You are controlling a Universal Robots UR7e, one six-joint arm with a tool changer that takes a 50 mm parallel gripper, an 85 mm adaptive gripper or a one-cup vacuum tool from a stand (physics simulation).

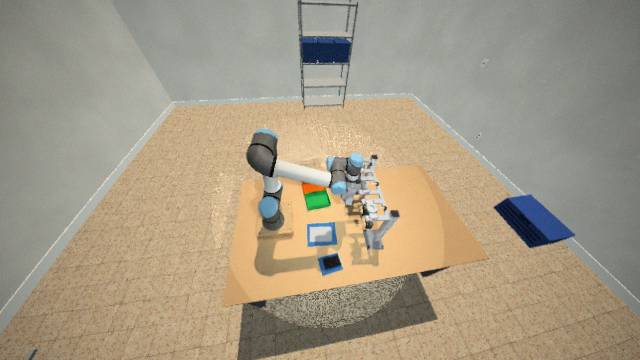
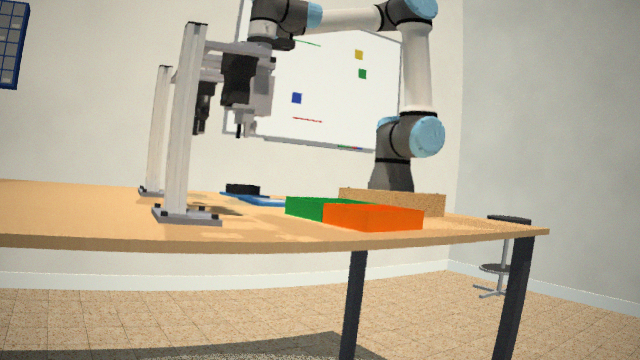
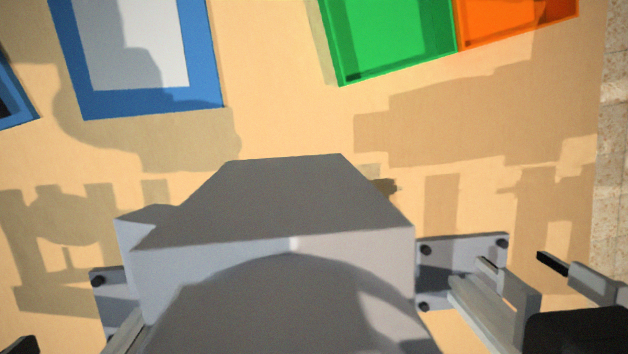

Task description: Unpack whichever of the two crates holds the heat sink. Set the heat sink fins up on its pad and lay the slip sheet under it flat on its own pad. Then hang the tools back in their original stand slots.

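Pixels of known places: arm's base, origin of the base link: (image 1: 273,220) (image 2: 390,190).
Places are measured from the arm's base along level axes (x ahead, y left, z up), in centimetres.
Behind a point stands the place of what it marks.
The heat sink (image 1: 331,262) {x 28.4, y -39.1, z -3.4 cm} (image 2: 243,189) {x 30.8, y -35.9, z -4.0 cm} (image 3: 4,107) {x 33.1, y -36.0, z -5.4 cm} is a black block on its small blue pad (image 1: 332,271) {x 27.4, y -43.7, z -5.7 cm} (image 3: 27,115) {x 34.7, y -34.5, z -5.7 cm}; its fins are not clear. The white slip sheet (image 1: 320,234) {x 28.7, y -18.7, z -5.5 cm} (image 3: 155,30) {x 31.6, y -16.3, z -5.5 cm} lies flat on the larger blue pad (image 1: 322,244) {x 27.6, y -25.7, z -5.9 cm} (image 3: 150,102) {x 38.4, y -20.9, z -5.7 cm}. My arm carries the grey box-shaped vacuum tool (image 1: 348,192) {x 47.6, y -13.0, z 29.5 cm} (image 2: 262,92) {x 50.9, y -4.4, z 22.5 cm} (image 3: 270,200) {x 47.1, y -6.8, z 24.5 cm} at the tool stand (image 1: 385,230) {x 65.2, y -36.6, z 11.6 cm} (image 2: 182,125) {x 79.8, y 9.7, z 10.8 cm} (image 3: 465,245) {x 73.1, y 11.0, z -5.5 cm}, high above the table. Its cup is hidden; no object shows hanging below it. Whether it is seated in its slot is unclear.
The green crate (image 1: 317,200) {x 36.8, y 9.7, z -6.4 cm} (image 2: 304,209) {x 45.9, y 9.1, z -4.6 cm} (image 3: 390,35) {x 41.7, y 9.6, z -6.4 cm} and orange crate (image 1: 314,188) {x 38.6, y 22.3, z -6.4 cm} (image 2: 372,219) {x 46.6, y 29.3, z -4.1 cm} (image 3: 495,25) {x 45.5, y 22.6, z -6.4 cm} stand side by side. A gripper (image 2: 240,80) hangs beside the vacuum tool. Another dark tool (image 2: 202,102) {x 58.8, y -20.4, z 19.9 cm} hangs farther along the stand.
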